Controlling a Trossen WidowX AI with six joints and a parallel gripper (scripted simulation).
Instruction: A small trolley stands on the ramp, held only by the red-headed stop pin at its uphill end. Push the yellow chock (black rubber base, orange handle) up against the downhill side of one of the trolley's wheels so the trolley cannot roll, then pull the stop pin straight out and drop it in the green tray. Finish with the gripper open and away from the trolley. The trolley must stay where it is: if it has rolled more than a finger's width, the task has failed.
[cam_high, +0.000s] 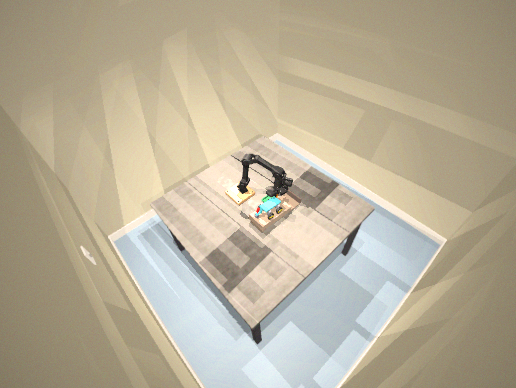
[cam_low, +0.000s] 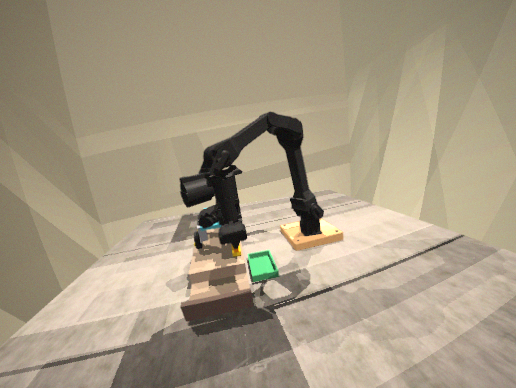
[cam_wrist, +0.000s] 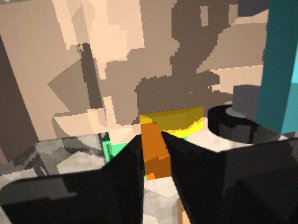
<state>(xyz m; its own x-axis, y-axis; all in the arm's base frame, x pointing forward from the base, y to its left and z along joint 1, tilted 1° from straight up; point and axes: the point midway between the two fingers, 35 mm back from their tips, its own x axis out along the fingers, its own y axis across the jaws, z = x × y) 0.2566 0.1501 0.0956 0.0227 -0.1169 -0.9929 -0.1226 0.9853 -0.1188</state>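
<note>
The red-headed stop pin is 70 mm ahead of my gripper tip, 220 mm to the right of it and 40 mm above it. From my gripper tip the other things lie so: yellow chock 20 mm to the right, 10 mm below; tan ramp 70 mm ahead, 110 mm to the right, 40 mm below; green tray 70 mm behind, 10 mm to the right, 90 mm below.
</note>
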